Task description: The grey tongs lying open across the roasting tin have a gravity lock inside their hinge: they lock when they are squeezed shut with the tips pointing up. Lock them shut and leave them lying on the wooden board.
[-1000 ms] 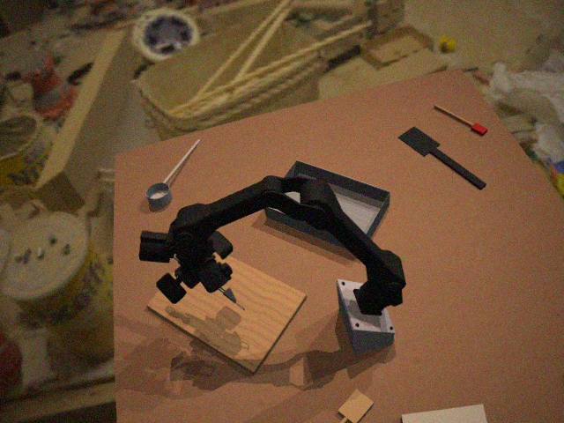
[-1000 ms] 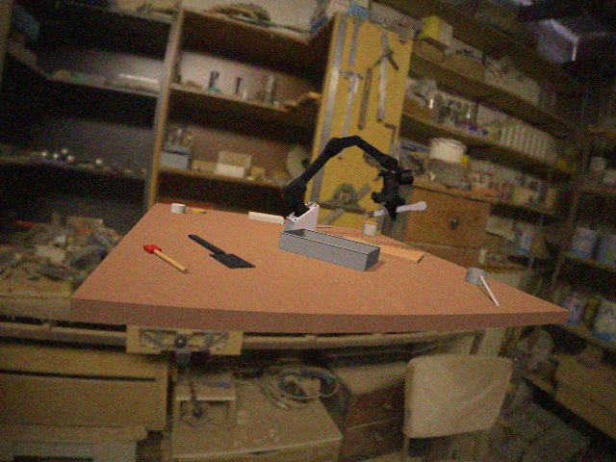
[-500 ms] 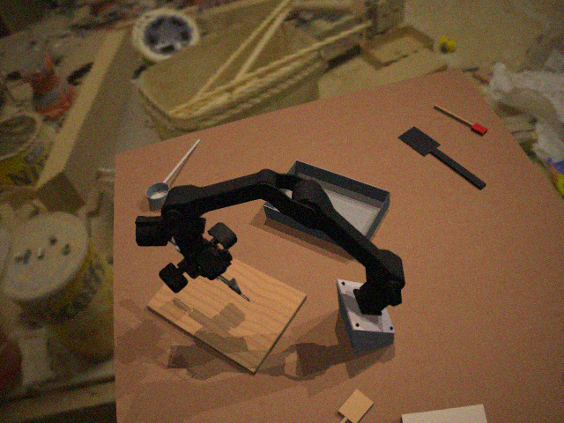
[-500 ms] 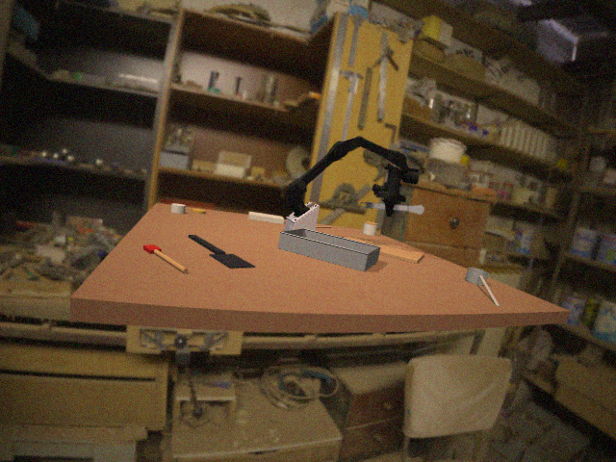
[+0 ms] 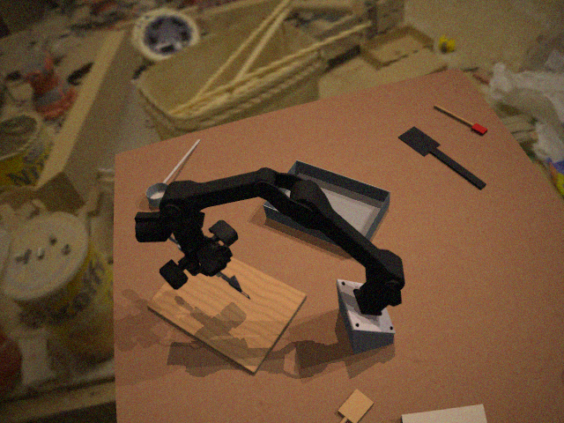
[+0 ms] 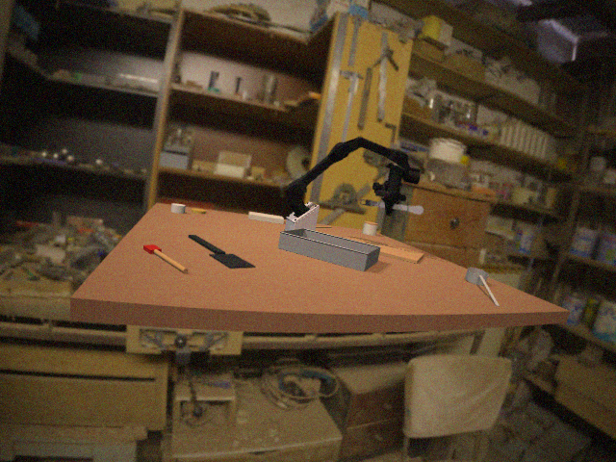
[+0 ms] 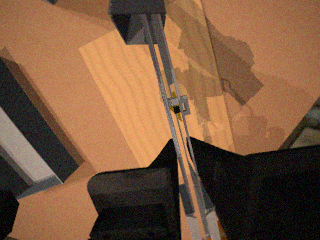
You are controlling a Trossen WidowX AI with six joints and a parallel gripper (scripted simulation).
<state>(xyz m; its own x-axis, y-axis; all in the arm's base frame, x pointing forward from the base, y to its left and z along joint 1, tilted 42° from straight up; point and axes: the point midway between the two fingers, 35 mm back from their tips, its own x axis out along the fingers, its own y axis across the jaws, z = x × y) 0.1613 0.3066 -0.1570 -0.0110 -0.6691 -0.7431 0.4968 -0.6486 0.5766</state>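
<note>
The yellow slider lies 40 mm above my gripper tip, 30 mm to the right of it and 30 mm behind it. Round my gripper tip: grey roasting tin (340 mm to the right, 200 mm ahead, 130 mm below); then wooden board (150 mm below); then black spatula (730 mm to the right, 290 mm ahead, 150 mm below).
</note>
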